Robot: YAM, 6 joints.
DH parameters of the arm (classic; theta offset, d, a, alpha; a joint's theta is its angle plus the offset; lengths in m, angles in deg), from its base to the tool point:
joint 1: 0 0.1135 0.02 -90
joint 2: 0 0 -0.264 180
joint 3: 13.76 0 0.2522 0
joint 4: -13.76 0 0.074 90
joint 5: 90 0 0 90
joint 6: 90 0.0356 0 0
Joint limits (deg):
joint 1: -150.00..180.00
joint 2: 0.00..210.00
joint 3: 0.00..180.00
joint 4: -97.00..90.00
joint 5: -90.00..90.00
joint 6: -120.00..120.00
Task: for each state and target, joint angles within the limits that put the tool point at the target. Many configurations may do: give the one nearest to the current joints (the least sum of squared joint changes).
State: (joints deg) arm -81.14 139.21 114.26 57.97 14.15 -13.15
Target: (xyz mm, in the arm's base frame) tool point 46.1 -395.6 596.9
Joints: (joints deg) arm -82.47 121.54 146.76 40.95 9.98 -13.15
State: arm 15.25 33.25 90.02 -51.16 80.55 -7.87
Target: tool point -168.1 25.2 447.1
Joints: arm -20.46 11.88 88.75 -56.99 80.94 -7.87
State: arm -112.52 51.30 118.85 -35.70 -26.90 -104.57
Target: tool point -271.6 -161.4 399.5
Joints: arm -150.00 83.53 90.00 -41.99 -6.41 -104.57
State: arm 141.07 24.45 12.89 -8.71 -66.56 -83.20
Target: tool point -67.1 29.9 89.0
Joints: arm 130.16 33.83 0.00 -37.59 -64.02 -83.20
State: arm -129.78 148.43 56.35 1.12 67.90 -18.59
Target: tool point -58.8 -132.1 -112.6
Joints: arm -101.26 160.50 38.99 -3.01 63.57 -18.59
